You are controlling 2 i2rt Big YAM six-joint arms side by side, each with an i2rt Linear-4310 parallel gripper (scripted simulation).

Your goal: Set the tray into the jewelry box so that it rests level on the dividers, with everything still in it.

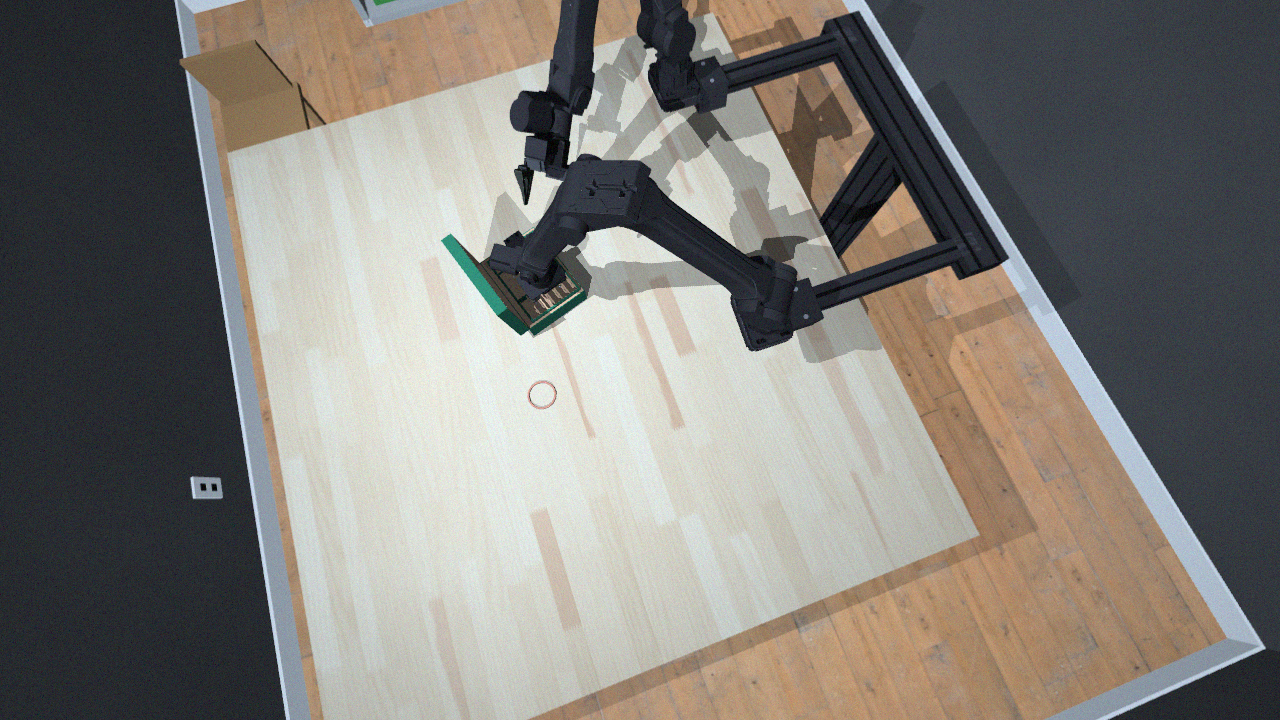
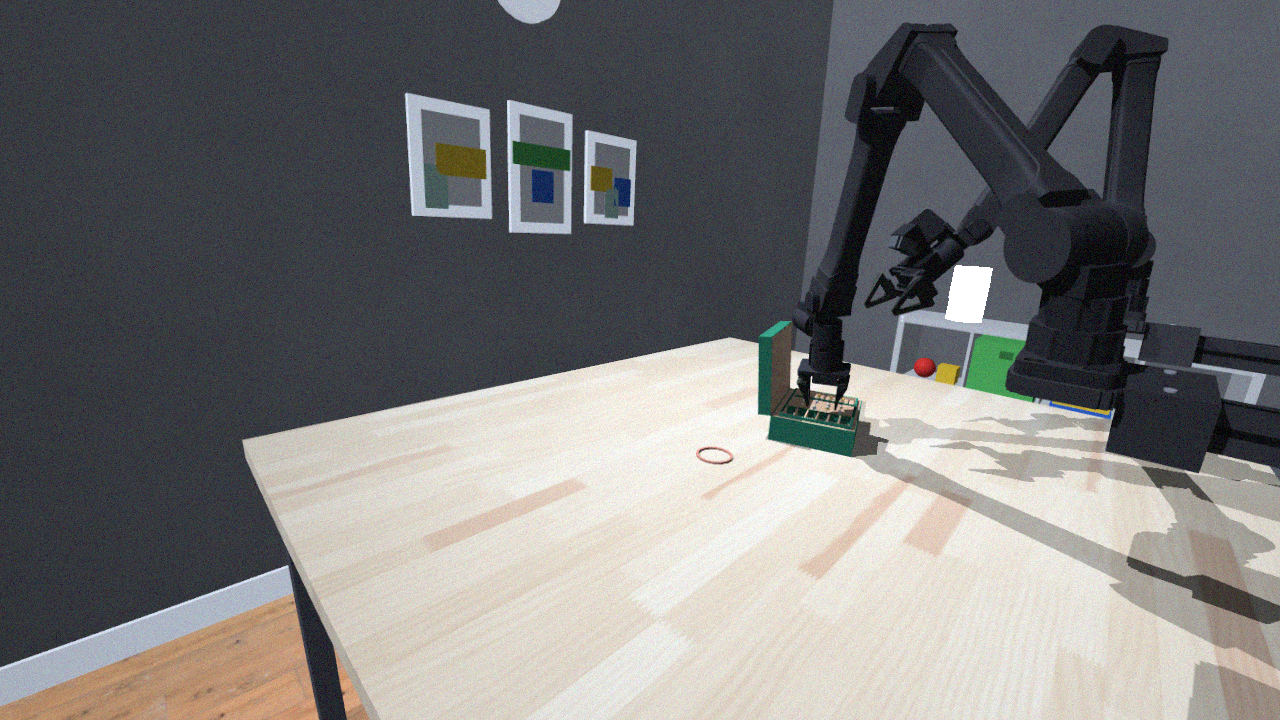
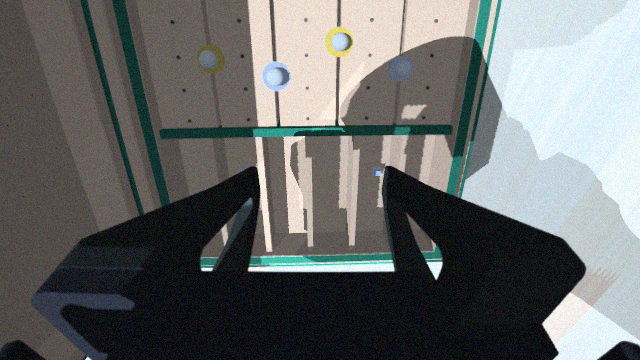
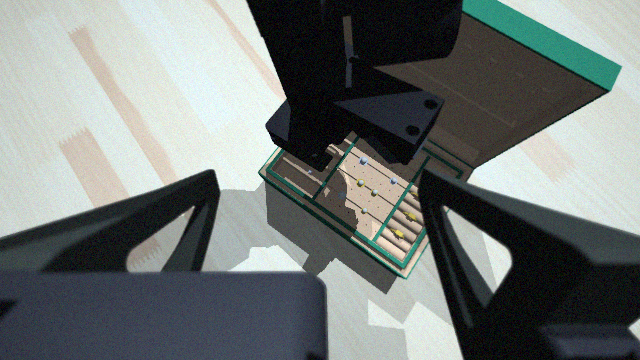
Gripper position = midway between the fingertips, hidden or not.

Note:
In view: my left gripper (image 2: 821, 407), my right gripper (image 2: 878, 309) and a green-rimmed tray (image 2: 792, 409).
The green-rimmed tray shows as well in image 3 (image 3: 200, 128) and in image 4 (image 4: 321, 189). My left gripper also shows in image 1 (image 1: 544, 286), in image 3 (image 3: 321, 178) and in image 4 (image 4: 330, 150). My right gripper also shows in image 1 (image 1: 546, 210) and in image 4 (image 4: 318, 180).

